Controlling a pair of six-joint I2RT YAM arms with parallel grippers.
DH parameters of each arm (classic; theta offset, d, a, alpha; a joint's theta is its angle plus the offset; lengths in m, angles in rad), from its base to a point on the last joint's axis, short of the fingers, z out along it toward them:
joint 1: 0 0.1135 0.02 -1.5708
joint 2: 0 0 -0.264 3.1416
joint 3: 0.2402 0 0.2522 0
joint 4: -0.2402 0 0.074 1.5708
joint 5: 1.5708 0 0 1.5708
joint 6: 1.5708 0.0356 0 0
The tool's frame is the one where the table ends.
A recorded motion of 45 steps. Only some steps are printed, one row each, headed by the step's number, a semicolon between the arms.
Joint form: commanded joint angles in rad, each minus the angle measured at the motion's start. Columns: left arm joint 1, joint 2, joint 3, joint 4, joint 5, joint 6; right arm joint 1, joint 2, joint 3, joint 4, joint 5, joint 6.
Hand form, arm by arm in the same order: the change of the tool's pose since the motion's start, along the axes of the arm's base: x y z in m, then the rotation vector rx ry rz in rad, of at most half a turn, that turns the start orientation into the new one. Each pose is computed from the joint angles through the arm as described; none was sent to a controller.
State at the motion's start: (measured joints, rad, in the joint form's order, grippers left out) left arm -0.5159 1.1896 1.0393 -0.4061 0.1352 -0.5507; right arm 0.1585 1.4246 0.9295 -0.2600 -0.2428 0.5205
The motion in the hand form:
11: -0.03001 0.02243 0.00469 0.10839 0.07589 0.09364; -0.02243 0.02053 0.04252 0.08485 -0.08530 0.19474
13: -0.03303 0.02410 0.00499 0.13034 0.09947 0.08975; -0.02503 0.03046 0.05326 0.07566 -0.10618 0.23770
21: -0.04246 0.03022 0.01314 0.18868 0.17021 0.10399; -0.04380 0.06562 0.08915 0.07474 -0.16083 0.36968
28: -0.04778 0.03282 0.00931 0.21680 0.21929 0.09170; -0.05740 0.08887 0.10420 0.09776 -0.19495 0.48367
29: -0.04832 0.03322 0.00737 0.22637 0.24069 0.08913; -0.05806 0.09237 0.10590 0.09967 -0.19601 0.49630
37: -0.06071 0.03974 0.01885 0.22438 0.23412 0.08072; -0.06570 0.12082 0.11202 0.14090 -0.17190 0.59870
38: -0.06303 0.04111 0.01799 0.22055 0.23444 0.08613; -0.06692 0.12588 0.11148 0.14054 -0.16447 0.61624
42: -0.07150 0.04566 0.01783 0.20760 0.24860 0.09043; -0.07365 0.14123 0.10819 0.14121 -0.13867 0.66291
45: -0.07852 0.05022 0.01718 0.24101 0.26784 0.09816; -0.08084 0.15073 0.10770 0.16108 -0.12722 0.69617
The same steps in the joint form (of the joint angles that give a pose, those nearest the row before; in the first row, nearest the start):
11: 0.0041 -0.1082 0.0022 -0.2294 -0.1060 -0.0051; 0.0664 -0.1144 0.0481 -0.0732 -0.1410 -0.0346
13: 0.0038 -0.1105 0.0132 -0.2746 -0.1074 0.0014; 0.1027 -0.1199 0.0819 -0.0976 -0.1366 -0.0502
21: 0.0037 -0.1128 0.0750 -0.4290 -0.1284 0.0000; 0.2431 -0.1496 0.1858 -0.1790 -0.1161 -0.0611
28: 0.0036 -0.1173 0.0744 -0.4899 -0.1191 0.0045; 0.3358 -0.1562 0.2278 -0.1912 -0.1361 -0.0710
29: 0.0047 -0.1128 0.0754 -0.5097 -0.1150 0.0040; 0.3477 -0.1509 0.2376 -0.1942 -0.1368 -0.0713
37: 0.0036 -0.1531 0.1029 -0.5713 -0.1104 0.0101; 0.4423 -0.1096 0.2906 -0.2057 -0.1654 -0.0466
38: 0.0036 -0.1648 0.0936 -0.5717 -0.1122 0.0040; 0.4587 -0.1000 0.2980 -0.2103 -0.1666 -0.0474
42: 0.0044 -0.1981 0.0809 -0.5967 -0.1030 -0.0122; 0.5140 -0.0794 0.3073 -0.2181 -0.1625 -0.0392
45: 0.0036 -0.2153 0.0817 -0.6488 -0.1220 -0.0051; 0.5528 -0.0766 0.3054 -0.2082 -0.1700 -0.0198

